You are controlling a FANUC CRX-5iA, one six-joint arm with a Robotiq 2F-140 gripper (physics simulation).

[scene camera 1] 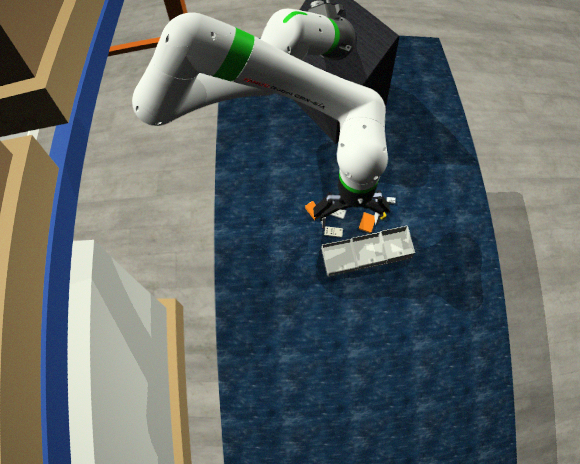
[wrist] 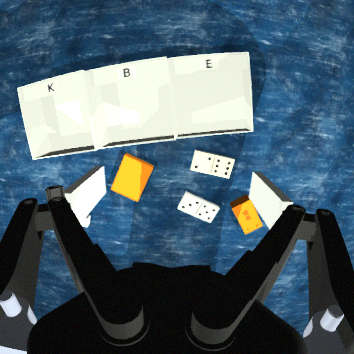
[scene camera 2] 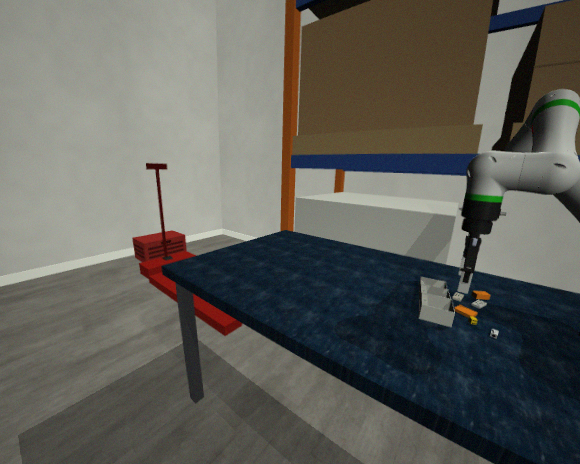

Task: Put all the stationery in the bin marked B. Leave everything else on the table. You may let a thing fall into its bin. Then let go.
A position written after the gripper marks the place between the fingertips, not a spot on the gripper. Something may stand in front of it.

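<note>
Gripper (scene camera 2: 462, 283), (scene camera 1: 350, 221), (wrist: 177, 181). White three-part bin tray (scene camera 1: 388, 246), (scene camera 2: 435, 305), (wrist: 155, 99). Flat orange block (wrist: 133, 172). White domino (wrist: 190, 203). Another white domino (wrist: 202, 161).
</note>
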